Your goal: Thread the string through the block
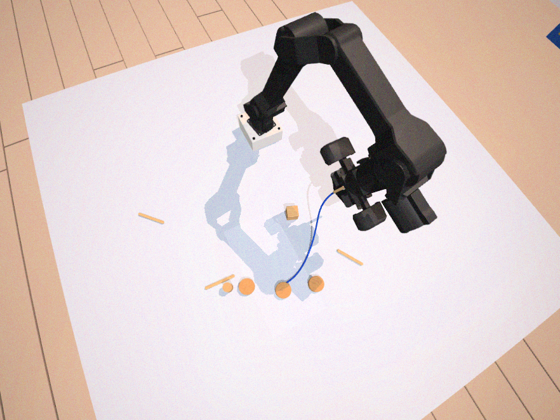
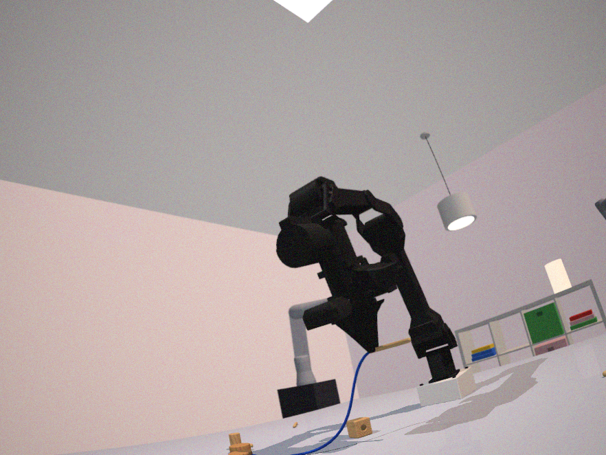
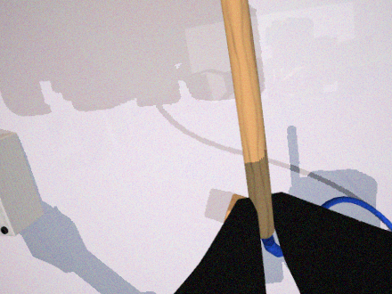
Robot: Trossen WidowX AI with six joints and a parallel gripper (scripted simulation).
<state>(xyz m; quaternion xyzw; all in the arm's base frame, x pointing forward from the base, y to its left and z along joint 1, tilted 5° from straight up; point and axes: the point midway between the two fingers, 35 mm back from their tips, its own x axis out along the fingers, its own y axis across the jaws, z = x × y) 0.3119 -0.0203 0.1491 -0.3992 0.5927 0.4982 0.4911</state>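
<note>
My gripper tip is now 10 mm to the right of the thin stick. The rest, counted from my gripper tip: round wooden button: 90 mm ahead, 230 mm to the right, 130 mm below; then wooden block: 50 mm behind, 80 mm to the right, 120 mm below.
</note>
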